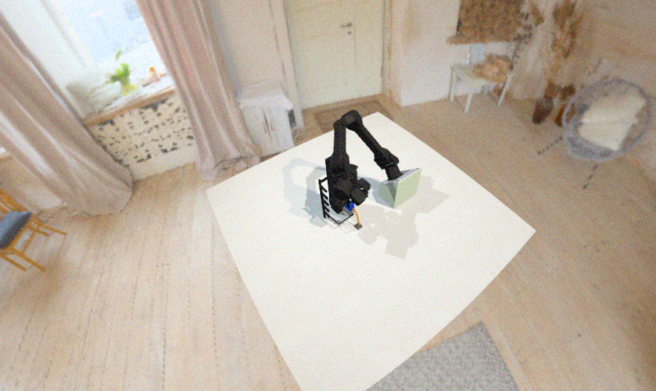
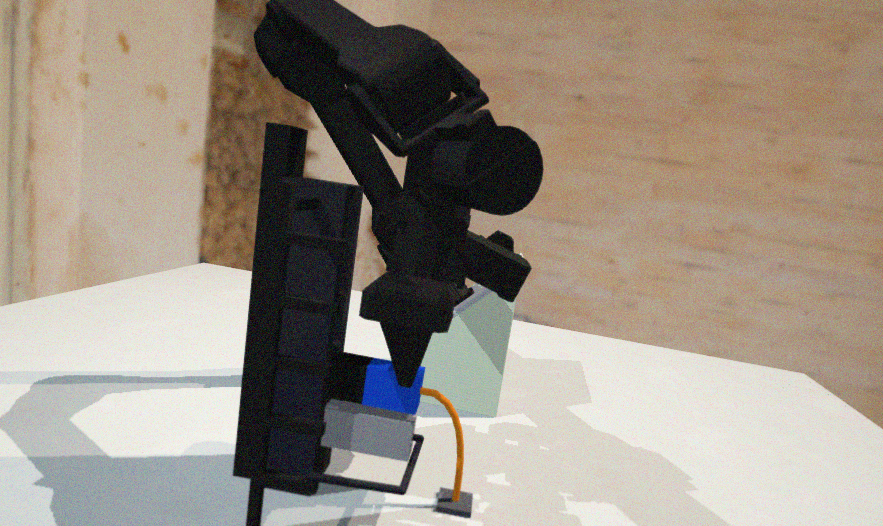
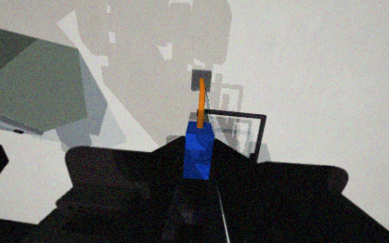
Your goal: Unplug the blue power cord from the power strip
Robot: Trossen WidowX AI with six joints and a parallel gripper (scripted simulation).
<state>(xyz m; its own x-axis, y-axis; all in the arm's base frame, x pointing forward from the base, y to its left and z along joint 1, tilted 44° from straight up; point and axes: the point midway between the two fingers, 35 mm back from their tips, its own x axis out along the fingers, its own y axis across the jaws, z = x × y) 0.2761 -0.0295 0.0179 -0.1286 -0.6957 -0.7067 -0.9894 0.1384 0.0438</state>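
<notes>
Right now my gripper tip is 3 cm to the left of the blue plug.
</notes>
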